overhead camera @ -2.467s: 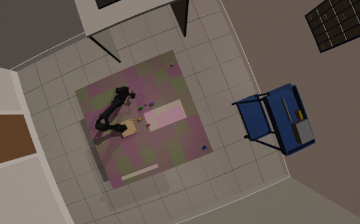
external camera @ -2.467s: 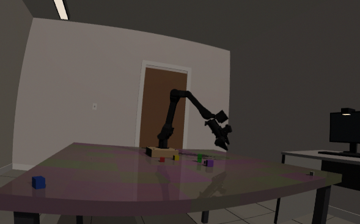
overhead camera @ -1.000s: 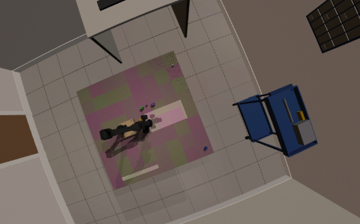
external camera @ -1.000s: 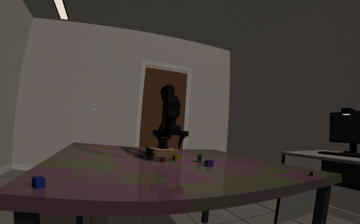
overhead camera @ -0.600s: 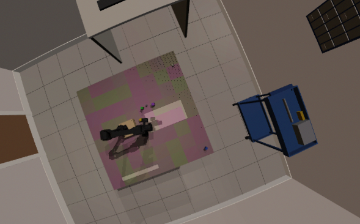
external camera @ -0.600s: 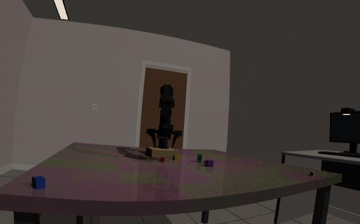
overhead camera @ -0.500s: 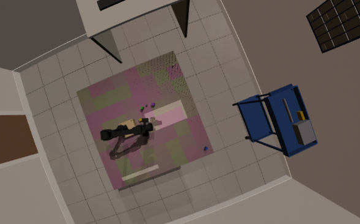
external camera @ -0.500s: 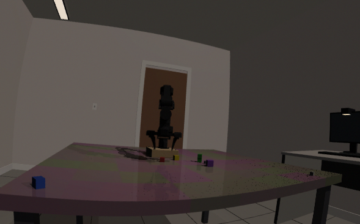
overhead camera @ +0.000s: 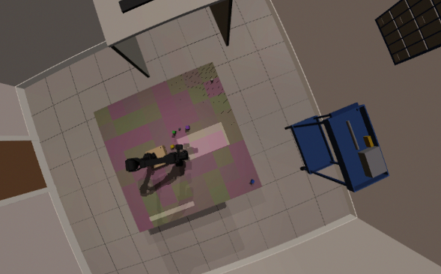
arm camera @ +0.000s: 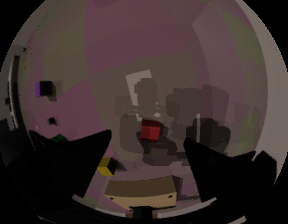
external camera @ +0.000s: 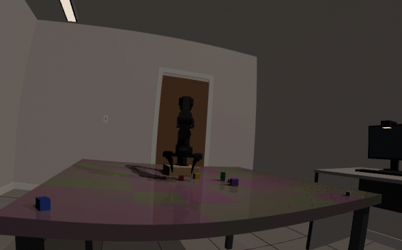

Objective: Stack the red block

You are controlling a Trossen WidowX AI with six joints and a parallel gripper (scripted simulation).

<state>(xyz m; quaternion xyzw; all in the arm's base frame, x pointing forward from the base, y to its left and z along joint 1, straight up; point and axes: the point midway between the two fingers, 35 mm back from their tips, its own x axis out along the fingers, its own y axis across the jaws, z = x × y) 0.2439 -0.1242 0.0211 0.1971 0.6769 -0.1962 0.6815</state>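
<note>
Now: the red block 2 cm below my gripper tip. The rest, counted from my gripper tip: yellow block: 5 cm behind, 11 cm to the left, 2 cm below; then blue block: 41 cm ahead, 58 cm to the right, 2 cm below; then purple block: 17 cm ahead, 18 cm to the left, 2 cm below.
</note>
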